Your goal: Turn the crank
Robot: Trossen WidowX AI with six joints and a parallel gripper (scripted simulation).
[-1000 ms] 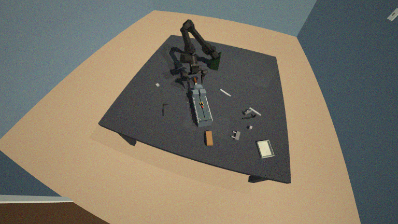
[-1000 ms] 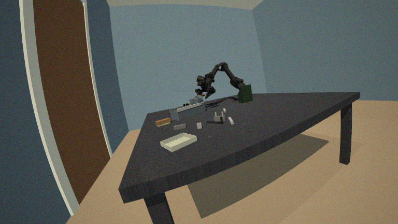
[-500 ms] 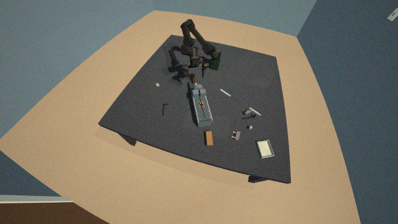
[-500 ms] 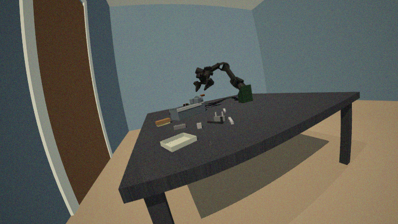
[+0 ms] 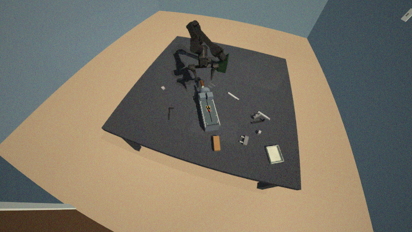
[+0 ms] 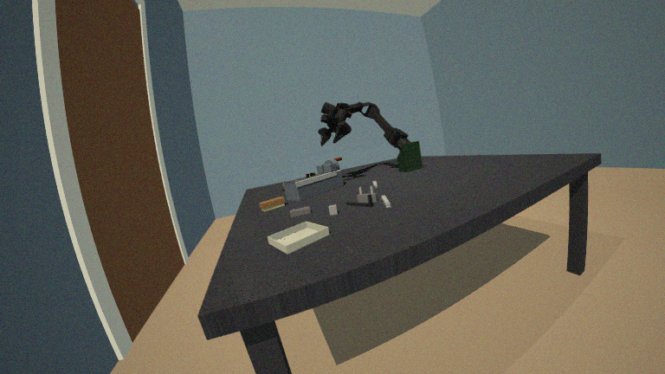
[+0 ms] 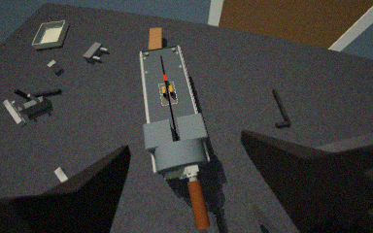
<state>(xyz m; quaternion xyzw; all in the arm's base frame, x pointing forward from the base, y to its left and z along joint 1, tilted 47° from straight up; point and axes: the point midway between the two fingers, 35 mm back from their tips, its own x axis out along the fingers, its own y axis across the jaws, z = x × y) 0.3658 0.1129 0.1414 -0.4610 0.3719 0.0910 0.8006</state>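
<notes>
Now: gripper tip 90 mm above the crank, 30 mm past it and 20 mm to the left of it. From my gripper tip the other things lie so: orange crank handle 80 mm below, 40 mm behind, 30 mm to the right; red pointer 120 mm below, 120 mm ahead, 90 mm to the left; orange block 280 mm ahead, 210 mm to the left, 190 mm below.
</notes>
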